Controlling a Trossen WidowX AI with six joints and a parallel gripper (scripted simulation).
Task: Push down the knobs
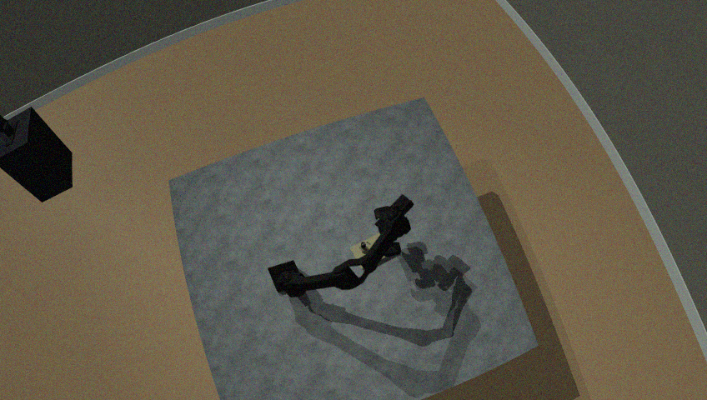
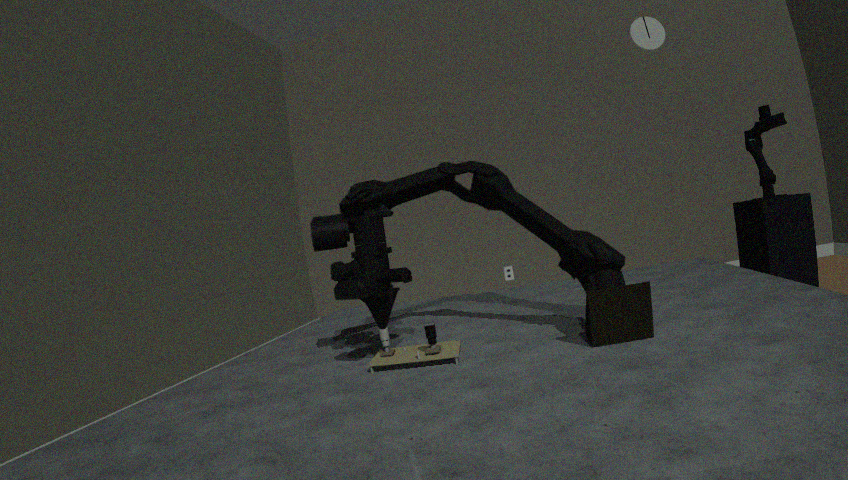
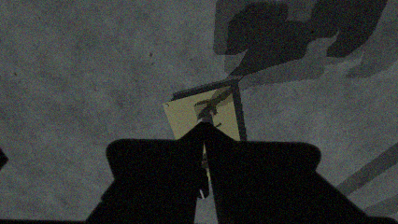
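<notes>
My gripper tip is now 90 mm past the dark knob, 20 mm to the right of it and 10 mm above it. Round my gripper tip: light grey knob: 10 mm below.
</notes>
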